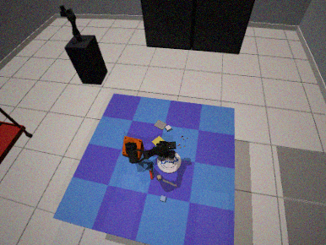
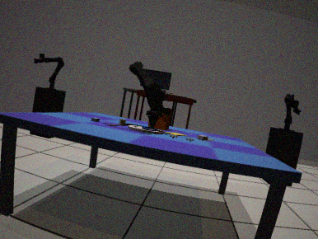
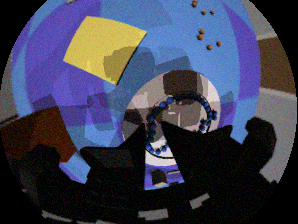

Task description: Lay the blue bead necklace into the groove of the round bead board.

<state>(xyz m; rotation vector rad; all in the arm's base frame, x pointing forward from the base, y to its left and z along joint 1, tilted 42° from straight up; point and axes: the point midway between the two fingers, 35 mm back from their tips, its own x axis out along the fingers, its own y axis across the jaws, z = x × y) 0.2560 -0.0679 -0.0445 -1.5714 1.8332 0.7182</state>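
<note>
Now: the round white bead board 5 cm ahead of my gripper tip, 3 cm to the right of it and 1 cm below it. Round my gripper tip: red-handled tool 8 cm behind, 15 cm to the right, 1 cm below; yellow card 6 cm behind, 14 cm to the left, 1 cm below; thin pale stick 8 cm ahead, 21 cm to the right, 1 cm below.
</note>
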